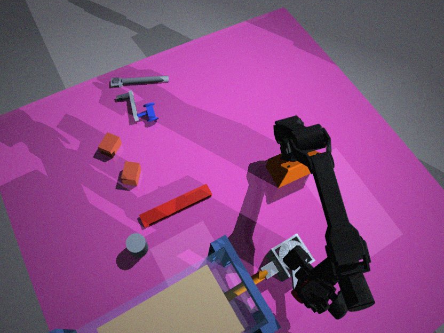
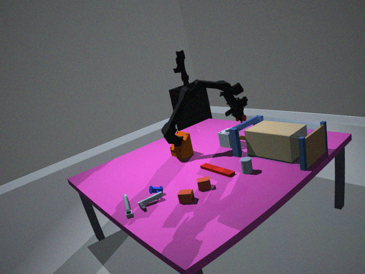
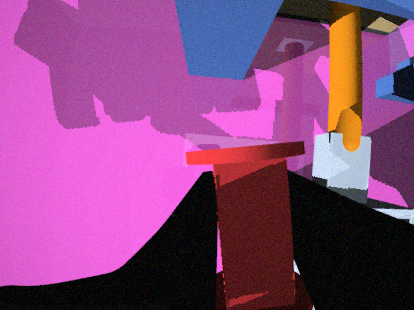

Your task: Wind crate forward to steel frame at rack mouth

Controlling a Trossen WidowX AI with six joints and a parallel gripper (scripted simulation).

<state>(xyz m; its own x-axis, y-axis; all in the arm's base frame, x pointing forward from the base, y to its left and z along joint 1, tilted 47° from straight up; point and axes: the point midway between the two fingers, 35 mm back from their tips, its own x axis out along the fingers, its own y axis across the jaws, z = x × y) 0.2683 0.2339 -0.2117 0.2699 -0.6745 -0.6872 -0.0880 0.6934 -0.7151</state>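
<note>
The winch handle lies 40 mm behind my gripper tip, 30 mm to the right of it and 30 mm below it. Round my gripper tip: red knob (20 mm behind); blue steel frame (90 mm ahead, 100 mm to the right, 30 mm below); grey winch (90 mm behind, 90 mm to the right, 100 mm below).
</note>
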